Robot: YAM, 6 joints.
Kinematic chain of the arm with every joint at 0, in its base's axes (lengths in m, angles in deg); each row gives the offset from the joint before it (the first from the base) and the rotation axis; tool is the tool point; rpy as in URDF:
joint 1: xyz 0 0 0.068 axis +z
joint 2: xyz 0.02 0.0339 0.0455 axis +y
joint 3: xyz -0.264 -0.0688 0 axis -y
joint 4: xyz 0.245 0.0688 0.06 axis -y
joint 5: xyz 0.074 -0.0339 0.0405 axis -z
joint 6: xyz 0.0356 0 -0.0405 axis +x
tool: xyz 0 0 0 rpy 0 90 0
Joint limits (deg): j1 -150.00..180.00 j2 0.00..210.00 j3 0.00..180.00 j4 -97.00..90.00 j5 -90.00..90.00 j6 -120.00..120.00
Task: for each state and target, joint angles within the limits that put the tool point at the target. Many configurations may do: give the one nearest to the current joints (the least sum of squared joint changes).
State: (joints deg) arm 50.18 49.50 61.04 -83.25 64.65 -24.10
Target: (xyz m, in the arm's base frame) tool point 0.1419 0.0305 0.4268
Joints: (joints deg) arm 25.30 58.85 82.43 -72.43 68.30 -24.10
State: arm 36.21 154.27 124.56 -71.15 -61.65 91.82
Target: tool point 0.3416 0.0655 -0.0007
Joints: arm 5.95 152.08 90.97 -84.92 -56.63 91.82
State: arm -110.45 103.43 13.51 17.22 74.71 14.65
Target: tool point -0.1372 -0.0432 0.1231
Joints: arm -148.19 64.71 5.64 16.79 90.00 14.65
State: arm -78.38 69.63 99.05 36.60 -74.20 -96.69
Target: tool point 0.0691 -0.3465 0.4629
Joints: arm -84.25 92.15 88.45 33.20 -73.11 -96.69
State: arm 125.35 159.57 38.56 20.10 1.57 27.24
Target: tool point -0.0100 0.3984 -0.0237
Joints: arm 91.84 138.72 61.02 26.96 4.56 27.24
